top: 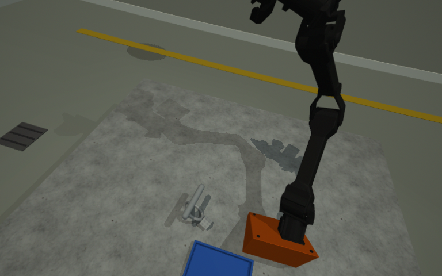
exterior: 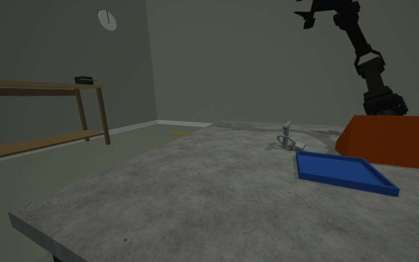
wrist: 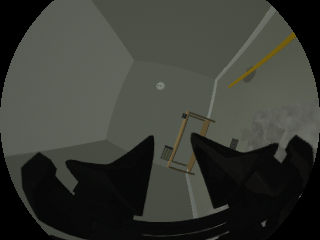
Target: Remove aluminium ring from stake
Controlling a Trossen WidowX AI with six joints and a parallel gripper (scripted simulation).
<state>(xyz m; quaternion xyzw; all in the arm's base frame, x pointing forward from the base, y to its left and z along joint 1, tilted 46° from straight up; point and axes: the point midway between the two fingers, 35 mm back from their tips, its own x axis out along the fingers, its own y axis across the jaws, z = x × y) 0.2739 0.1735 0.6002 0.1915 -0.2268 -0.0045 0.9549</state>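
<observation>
The aluminium ring is 1 cm behind my gripper tip, 30 cm to the left of it and 63 cm below it. The rest, counted from my gripper tip: blue tray (12 cm behind, 48 cm to the left, 65 cm below).
</observation>
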